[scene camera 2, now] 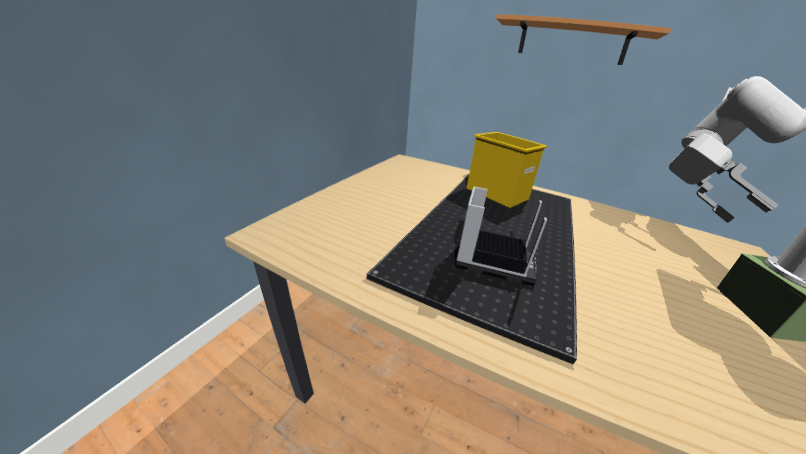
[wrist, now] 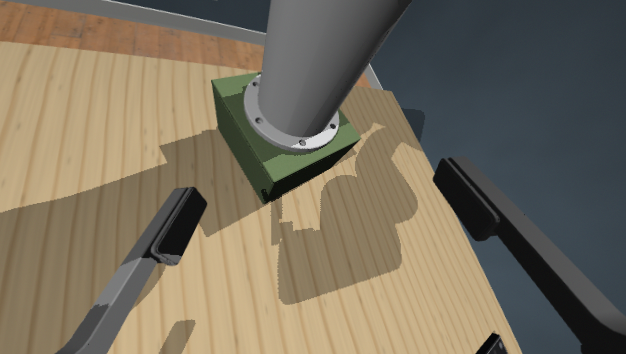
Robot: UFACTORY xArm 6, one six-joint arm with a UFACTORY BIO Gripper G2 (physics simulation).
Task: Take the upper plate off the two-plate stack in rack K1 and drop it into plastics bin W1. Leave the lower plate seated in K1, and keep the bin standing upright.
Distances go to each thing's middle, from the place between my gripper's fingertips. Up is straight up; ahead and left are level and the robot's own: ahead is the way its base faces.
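You'd find the yellow bin W1 (scene camera 2: 506,165) ahead of my hand by 57 cm, and it's 8 cm below my hand and 11 cm to the right of it.
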